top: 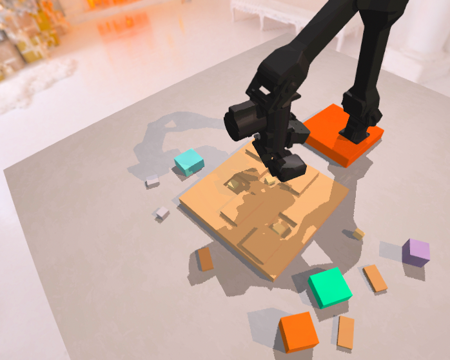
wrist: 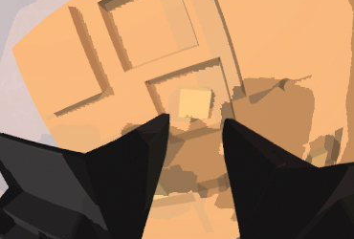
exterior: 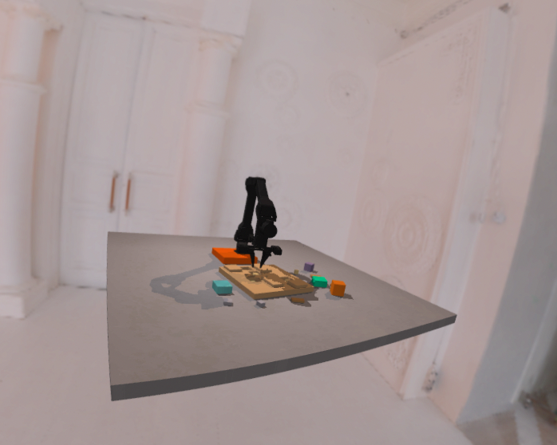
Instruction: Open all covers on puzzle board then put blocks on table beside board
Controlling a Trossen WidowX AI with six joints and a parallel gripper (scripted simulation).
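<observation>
Right now the purple cube is 90 mm behind my gripper tip, 340 mm to the left of it and 30 mm below it. From my gripper tip the other things lie so: orange block: 210 mm ahead, 290 mm to the left, 20 mm below; cyan block: 120 mm ahead, 190 mm to the right, 30 mm below; green block: 100 mm ahead, 270 mm to the left, 30 mm below.
</observation>
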